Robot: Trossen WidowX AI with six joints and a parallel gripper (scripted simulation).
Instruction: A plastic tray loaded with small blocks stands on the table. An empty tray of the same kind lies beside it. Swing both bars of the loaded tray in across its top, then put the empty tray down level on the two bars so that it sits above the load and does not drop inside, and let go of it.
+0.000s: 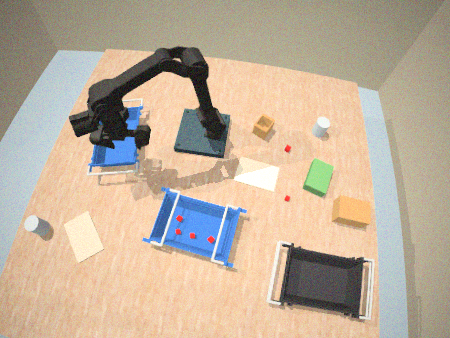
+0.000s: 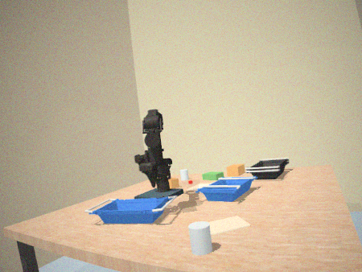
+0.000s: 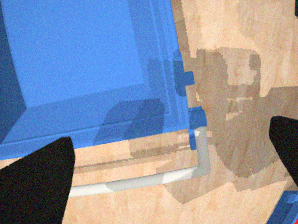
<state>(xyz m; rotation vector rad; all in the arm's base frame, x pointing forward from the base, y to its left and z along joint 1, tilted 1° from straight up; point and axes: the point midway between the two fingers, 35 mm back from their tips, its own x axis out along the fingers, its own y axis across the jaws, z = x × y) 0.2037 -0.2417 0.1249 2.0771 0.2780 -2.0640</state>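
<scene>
My gripper tip is now 70 mm past the blue tray, 100 mm to the left of it and 70 mm above it. From my gripper tip the other things lie so: green block 140 mm behind, 660 mm to the left, 100 mm below; then small brown box 290 mm behind, 420 mm to the left, 100 mm below; then orange box 40 mm behind, 800 mm to the left, 90 mm below.
</scene>
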